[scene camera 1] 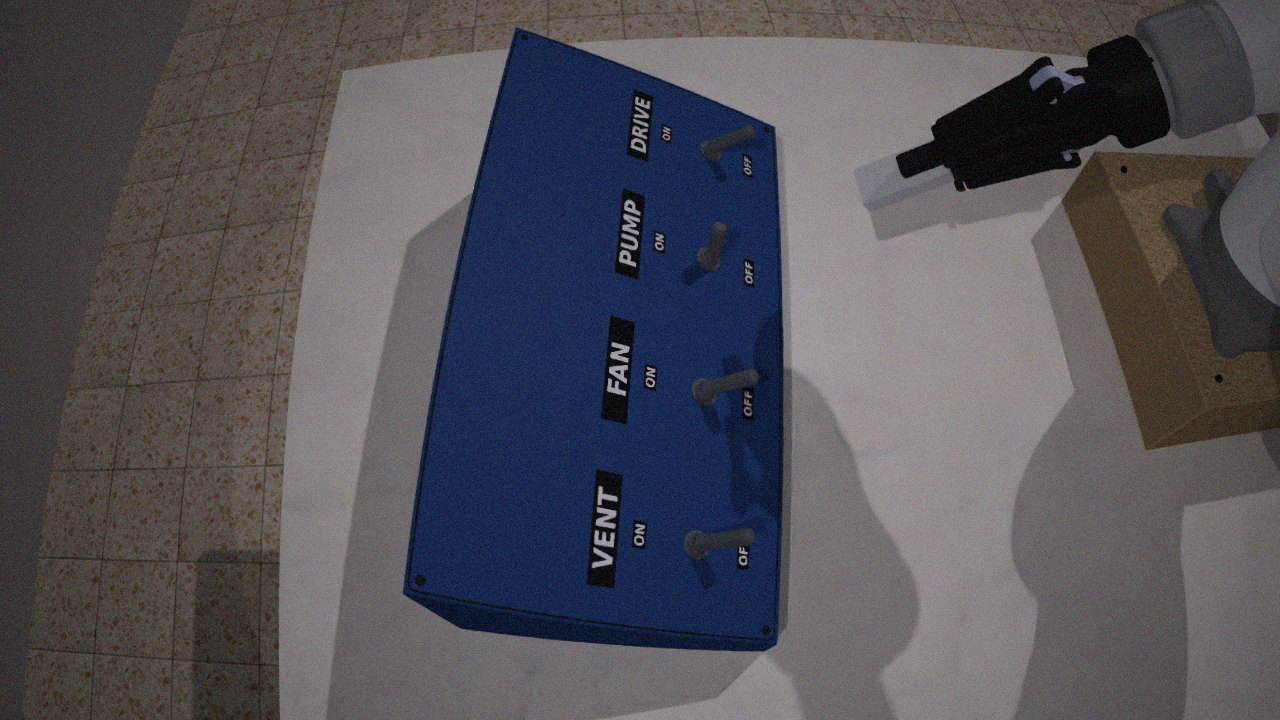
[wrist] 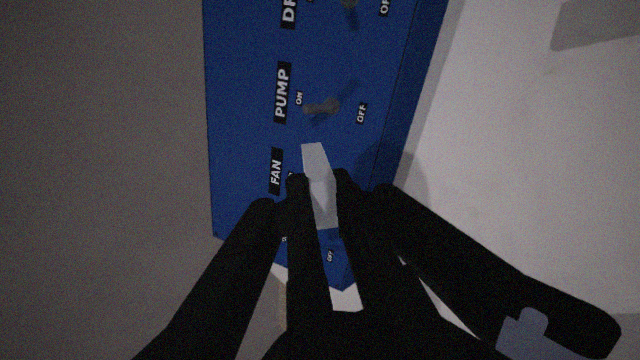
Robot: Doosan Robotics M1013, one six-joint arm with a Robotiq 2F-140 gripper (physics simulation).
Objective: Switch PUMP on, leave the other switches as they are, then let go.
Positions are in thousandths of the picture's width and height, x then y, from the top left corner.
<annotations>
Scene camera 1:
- my gripper: 673,266
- fan lever: 586,524
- vent lever: 579,747
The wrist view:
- my gripper: 488,449
</annotations>
